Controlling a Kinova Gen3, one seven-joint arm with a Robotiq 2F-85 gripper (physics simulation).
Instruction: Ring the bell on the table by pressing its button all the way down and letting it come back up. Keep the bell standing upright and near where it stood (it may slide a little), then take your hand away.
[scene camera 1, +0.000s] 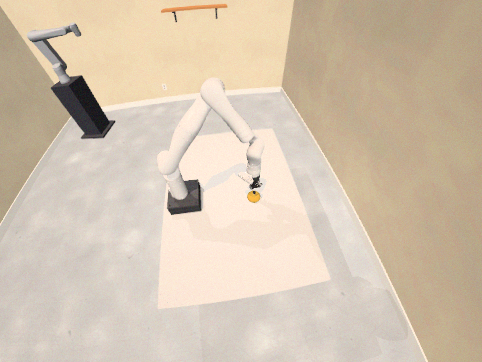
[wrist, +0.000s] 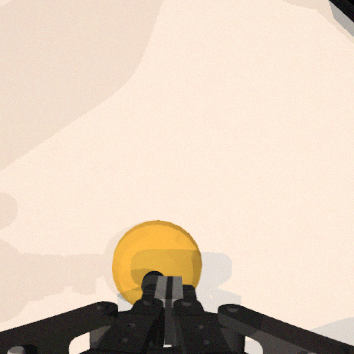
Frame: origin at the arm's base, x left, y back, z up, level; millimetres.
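Seen in the pictures: gripper, fingertip midpoint: (scene camera 1: 251, 188) (wrist: 169, 291); arm's base, origin of the base link: (scene camera 1: 180, 193).
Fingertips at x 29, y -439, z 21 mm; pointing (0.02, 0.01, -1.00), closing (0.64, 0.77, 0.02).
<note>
Offsets run from my fingertips to a thing's middle. Level surfaces: height alone.
The yellow bell {dz -74, dx +1, dy -17 mm} (scene camera 1: 254, 198) (wrist: 157, 240) stands upright on the pale mat. Its small black button {dz -46, dx +1, dy -17 mm} (scene camera 1: 254, 192) (wrist: 151, 278) sits on top, and in the wrist view it is partly hidden by the fingers. My gripper (scene camera 1: 255, 187) (wrist: 169, 291) is shut and empty. Its fingertips overlap the lower part of the bell in the wrist view, a little to the right of the button. In the scene view they are just above and behind the button. I cannot tell whether they touch it.
The pale mat {dz -107 mm} (scene camera 1: 220, 275) (wrist: 250, 125) lies under the bell and my arm. My arm's dark base (scene camera 1: 185, 204) is to the left of the bell. Another grey arm stands on a black pedestal (scene camera 1: 80, 105) at the far left. An orange rail (scene camera 1: 195, 8) is on the back wall.
</note>
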